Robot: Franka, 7 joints.
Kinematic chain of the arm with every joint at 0, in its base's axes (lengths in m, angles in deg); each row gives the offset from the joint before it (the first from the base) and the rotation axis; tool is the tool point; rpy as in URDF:
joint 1: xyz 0 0 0.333 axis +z
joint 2: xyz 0 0 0 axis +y
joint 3: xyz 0 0 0.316 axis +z
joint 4: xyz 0.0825 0 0 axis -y
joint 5: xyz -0.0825 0 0.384 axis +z
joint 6: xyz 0 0 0 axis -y
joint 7: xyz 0.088 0 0 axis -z
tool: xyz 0 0 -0.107 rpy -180 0 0
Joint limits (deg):
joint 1: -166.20..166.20
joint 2: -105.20..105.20
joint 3: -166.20..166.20
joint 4: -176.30..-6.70
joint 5: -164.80..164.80
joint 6: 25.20..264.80
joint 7: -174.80..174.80
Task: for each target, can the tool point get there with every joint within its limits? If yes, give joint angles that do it. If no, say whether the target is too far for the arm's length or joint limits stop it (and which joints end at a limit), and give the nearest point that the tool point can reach.
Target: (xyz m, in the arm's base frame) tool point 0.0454 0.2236 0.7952
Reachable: yes | joints 61.04 -53.12 19.69 -121.63 114.64 196.26 12.03
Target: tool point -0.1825 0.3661 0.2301
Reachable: yes | joints 75.52 24.79 25.38 -154.71 -48.53 227.33 -73.90
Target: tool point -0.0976 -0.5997 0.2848
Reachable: yes | joints 29.41 -61.92 -103.43 -91.16 -53.51 70.10 12.88
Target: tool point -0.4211 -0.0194 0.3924
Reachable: yes | joints -90.46 75.22 -110.72 -130.24 -129.34 210.48 41.29
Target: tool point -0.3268 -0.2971 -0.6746
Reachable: no: too far | nearest point -0.2820 -0.2564 -0.3517 | short by 0.329 m
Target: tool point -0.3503 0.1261 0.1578
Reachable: yes | joints -115.34 54.92 -77.91 -148.77 -100.04 177.94 -1.13
